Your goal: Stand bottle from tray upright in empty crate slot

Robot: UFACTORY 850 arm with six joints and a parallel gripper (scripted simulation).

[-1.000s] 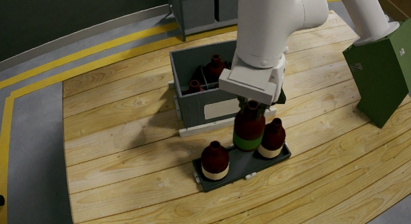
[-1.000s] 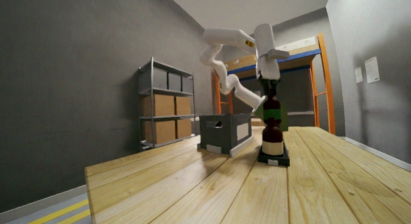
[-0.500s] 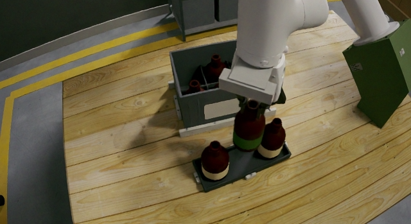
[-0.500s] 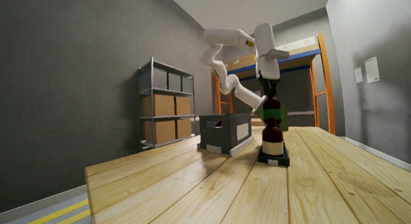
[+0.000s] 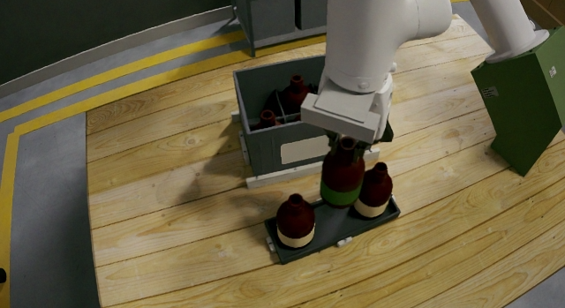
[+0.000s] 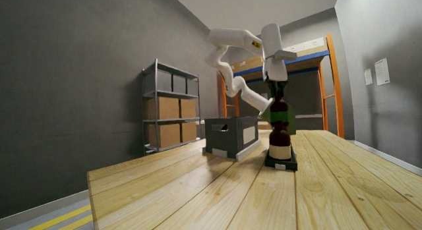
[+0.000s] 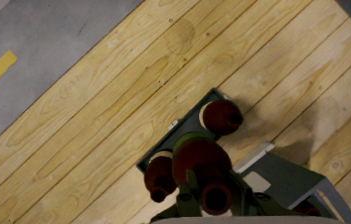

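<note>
The bottle lies 70 mm below my hand. From my hand the other things lie so: crate (20 mm behind, 230 mm to the right, 190 mm below); dark tray (260 mm below).
</note>
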